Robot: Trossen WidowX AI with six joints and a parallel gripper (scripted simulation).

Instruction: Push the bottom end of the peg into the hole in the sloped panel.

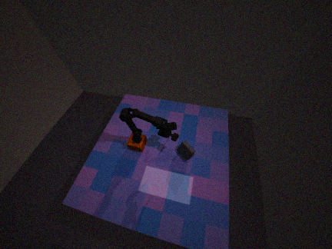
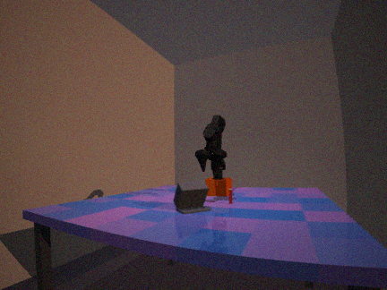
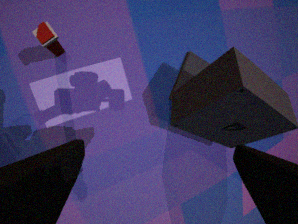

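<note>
Now: the dark red peg 100 mm below my gripper tip, 90 mm to the left of it and 60 mm behind it. From my gripper tip the other things lie so: dark grey sloped panel 150 mm ahead, 90 mm below, 20 mm to the right.
</note>
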